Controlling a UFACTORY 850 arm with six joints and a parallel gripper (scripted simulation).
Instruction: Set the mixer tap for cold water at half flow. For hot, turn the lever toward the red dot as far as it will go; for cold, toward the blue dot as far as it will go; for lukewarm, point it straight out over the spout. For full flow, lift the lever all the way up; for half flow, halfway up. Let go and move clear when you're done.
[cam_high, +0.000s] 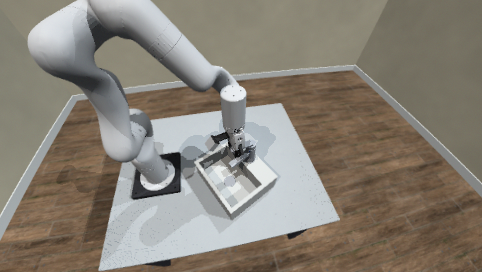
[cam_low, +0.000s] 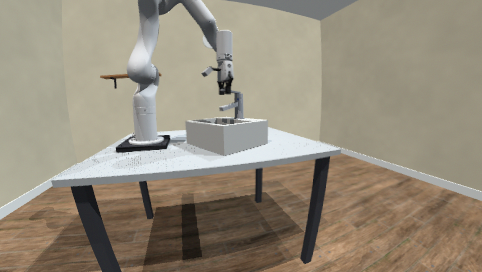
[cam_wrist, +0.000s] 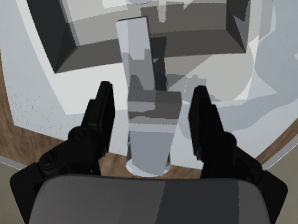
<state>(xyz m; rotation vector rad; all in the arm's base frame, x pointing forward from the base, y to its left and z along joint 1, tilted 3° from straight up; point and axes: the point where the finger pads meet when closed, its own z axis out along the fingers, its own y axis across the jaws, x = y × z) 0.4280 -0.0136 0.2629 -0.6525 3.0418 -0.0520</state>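
Right now my hand is 3 cm short of the lever and 1 cm to the right of it. Round my hand: grey mixer tap (5 cm ahead, 2 cm to the left, 5 cm below); then white sink basin (2 cm behind, 3 cm to the right, 24 cm below).
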